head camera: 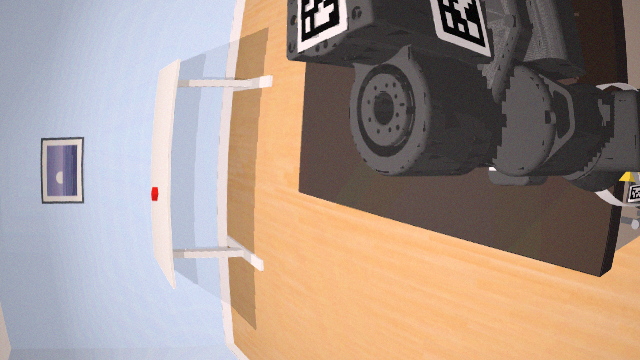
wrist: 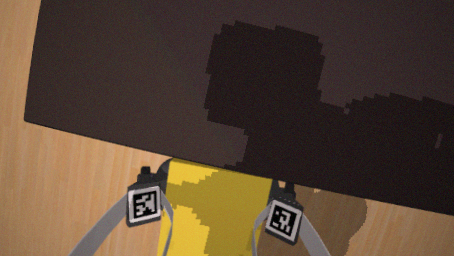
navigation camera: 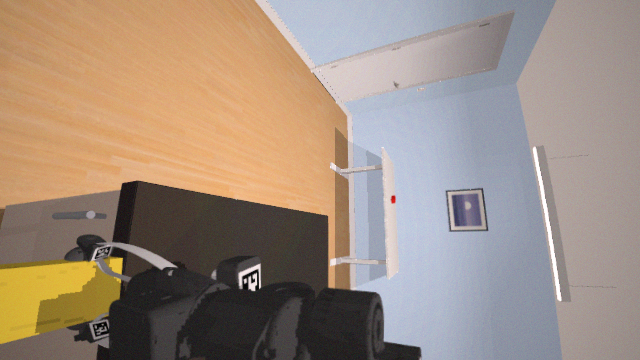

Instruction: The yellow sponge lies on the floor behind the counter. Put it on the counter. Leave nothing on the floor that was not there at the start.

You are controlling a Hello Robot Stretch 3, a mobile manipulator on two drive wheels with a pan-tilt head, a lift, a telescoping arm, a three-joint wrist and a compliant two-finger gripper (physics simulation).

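Frame: origin at the robot's base, x ahead, y left, z up, level; centimetres.
Where they show: gripper, between the fingertips: (wrist: 217, 179) (navigation camera: 79, 284).
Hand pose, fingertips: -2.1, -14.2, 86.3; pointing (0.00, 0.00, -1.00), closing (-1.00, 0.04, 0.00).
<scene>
After its pixels a point has its place, as x, y, z.
The yellow sponge (head camera: 626, 176) @(0.4, -15.8, 91.0) (navigation camera: 55, 295) @(-1.6, -10.7, 91.0) (wrist: 187, 230) @(-0.5, -12.5, 91.0) is a long block held between the fingers of my gripper (navigation camera: 91, 290) @(-2.1, -14.2, 86.3) (wrist: 217, 179) @(-2.1, -14.2, 86.3). My gripper is shut on it. The counter (head camera: 340, 165) @(-2.8, -64.7, 91.1) (navigation camera: 225, 210) @(5.4, -32.9, 91.1) (wrist: 100, 75) @(5.0, -21.6, 91.1) has a dark brown top and a grey front. In the wrist view the sponge's far end meets the line of the counter top's edge, and the rest of it is outside that edge. I cannot tell whether it touches the edge or reaches under it. My arm and wrist hang over the counter top in the head view and hide part of it.
A white table (head camera: 161, 150) @(-27.9, -312.5, 72.1) (navigation camera: 390, 240) @(-46.5, -301.4, 72.1) with a small red block (head camera: 155, 194) @(1.9, -327.8, 74.6) (navigation camera: 393, 199) @(1.5, -328.4, 75.1) stands at the blue wall beyond the counter. A grey bar handle (navigation camera: 75, 215) @(5.9, -16.9, 77.1) is on the counter's front. Wooden floor (head camera: 400, 280) @(41.2, -158.1, 0.1) (navigation camera: 150, 100) @(61.1, -70.8, 0.1) (wrist: 75, 175) @(70.1, 21.7, 0.1) lies beside the counter. A door (navigation camera: 450, 55) @(159.8, -299.5, 157.4) is in the wall.
</scene>
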